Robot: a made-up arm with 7 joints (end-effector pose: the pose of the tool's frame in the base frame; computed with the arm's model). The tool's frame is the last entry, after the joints.
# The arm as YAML. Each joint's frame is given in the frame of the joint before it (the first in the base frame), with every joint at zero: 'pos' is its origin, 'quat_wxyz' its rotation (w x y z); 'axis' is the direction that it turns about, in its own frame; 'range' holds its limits. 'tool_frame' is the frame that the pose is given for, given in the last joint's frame.
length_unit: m
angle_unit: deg
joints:
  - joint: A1
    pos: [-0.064, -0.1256, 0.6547]
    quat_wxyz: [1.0, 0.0, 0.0, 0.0]
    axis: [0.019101, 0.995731, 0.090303]
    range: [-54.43, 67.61]
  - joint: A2
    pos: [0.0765, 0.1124, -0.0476]
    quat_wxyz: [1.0, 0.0, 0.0, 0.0]
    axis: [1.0, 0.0, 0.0]
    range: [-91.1, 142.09]
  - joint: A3
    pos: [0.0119, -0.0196, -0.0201]
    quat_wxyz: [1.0, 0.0, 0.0, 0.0]
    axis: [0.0, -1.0, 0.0]
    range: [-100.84, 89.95]
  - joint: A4
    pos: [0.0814, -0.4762, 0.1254]
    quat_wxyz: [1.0, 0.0, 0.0, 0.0]
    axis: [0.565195, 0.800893, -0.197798]
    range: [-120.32, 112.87]
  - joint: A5
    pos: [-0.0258, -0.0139, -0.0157]
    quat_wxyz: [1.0, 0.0, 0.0, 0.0]
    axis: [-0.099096, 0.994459, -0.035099]
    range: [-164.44, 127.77]
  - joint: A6
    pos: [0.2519, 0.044, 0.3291]
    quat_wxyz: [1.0, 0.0, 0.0, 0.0]
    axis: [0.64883, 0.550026, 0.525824]
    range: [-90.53, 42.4]
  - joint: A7
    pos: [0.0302, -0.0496, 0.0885]
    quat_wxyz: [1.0, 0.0, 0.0, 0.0]
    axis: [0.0, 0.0, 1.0]
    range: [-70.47, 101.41]
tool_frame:
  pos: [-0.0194, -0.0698, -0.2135]
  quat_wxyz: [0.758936, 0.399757, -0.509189, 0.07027]
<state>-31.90 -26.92 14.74 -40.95 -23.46 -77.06 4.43</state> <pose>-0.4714 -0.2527 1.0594 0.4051 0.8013 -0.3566 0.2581</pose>
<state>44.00 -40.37 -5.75 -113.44 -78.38 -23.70 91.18</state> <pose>0.0235 -0.4857 1.0514 0.1184 0.0557 -0.8779 0.4607</pose>
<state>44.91 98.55 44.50 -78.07 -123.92 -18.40 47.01</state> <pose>-0.7087 0.2493 0.1527 -0.6401 -0.5739 0.4943 0.1288</pose>
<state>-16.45 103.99 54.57 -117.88 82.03 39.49 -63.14</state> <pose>0.0402 -0.2564 0.1749 0.2536 -0.3612 -0.8873 0.1339</pose>
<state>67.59 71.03 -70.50 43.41 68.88 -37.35 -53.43</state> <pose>-0.6556 0.0540 0.4170 0.3947 0.8419 0.0614 0.3627</pose>
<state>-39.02 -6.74 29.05 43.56 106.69 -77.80 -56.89</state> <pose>0.2201 -0.5356 0.6662 -0.2691 -0.5803 0.0483 0.7671</pose>
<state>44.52 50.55 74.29 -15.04 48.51 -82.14 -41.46</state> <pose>-0.2152 -0.7064 0.5053 -0.4743 -0.6642 -0.3469 0.4621</pose>
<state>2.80 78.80 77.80 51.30 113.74 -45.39 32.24</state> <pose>0.2571 0.0456 0.1057 0.8762 -0.1145 0.2622 0.3878</pose>
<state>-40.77 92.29 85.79 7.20 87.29 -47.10 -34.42</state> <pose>0.5288 -0.2984 0.2966 0.5405 -0.6353 -0.4628 0.3001</pose>
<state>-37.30 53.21 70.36 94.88 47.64 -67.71 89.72</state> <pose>0.5368 -0.3042 0.5855 0.6111 -0.2447 0.7445 0.1116</pose>
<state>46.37 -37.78 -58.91 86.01 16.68 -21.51 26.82</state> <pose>0.0442 -0.6795 0.6609 -0.0664 0.4386 -0.6743 0.5904</pose>
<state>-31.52 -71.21 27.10 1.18 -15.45 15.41 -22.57</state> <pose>-0.2496 0.1906 1.2467 -0.1204 -0.7280 0.4336 0.5172</pose>
